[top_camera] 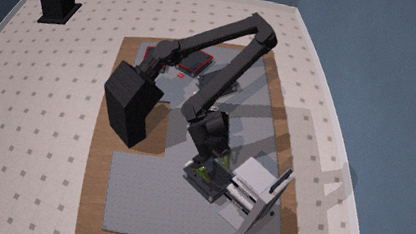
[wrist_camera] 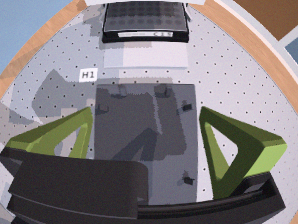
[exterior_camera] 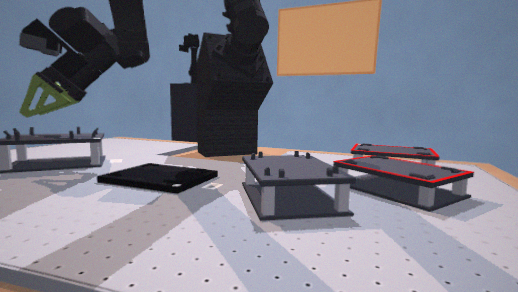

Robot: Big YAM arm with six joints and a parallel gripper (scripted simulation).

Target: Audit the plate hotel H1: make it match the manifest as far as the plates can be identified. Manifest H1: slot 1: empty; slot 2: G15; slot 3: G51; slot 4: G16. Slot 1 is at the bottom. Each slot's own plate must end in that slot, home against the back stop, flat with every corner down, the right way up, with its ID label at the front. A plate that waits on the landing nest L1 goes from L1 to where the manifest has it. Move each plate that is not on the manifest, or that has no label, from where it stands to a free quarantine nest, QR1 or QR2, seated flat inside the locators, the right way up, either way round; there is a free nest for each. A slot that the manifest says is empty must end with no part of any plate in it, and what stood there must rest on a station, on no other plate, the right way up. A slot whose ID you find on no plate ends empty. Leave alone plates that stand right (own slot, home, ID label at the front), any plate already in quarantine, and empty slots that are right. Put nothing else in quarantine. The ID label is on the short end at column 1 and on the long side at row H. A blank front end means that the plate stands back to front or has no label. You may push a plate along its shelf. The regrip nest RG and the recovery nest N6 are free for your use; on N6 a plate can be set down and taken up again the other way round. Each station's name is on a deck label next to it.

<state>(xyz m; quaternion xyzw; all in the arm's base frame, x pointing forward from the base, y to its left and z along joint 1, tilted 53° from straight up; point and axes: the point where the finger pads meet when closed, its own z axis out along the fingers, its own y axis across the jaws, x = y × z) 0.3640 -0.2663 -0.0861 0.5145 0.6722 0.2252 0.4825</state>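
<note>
Now: hand 110 mm short of the dark plate and 90 mm to the left of it. The rest, counted from my hand: flat black pad: 300 mm to the left, 110 mm below, 50 mm behind; then h1 deck label: 130 mm ahead, 110 mm below, 20 mm to the left; then red-edged quarantine nest: 640 mm to the left, 410 mm behind, 80 mm below.
</note>
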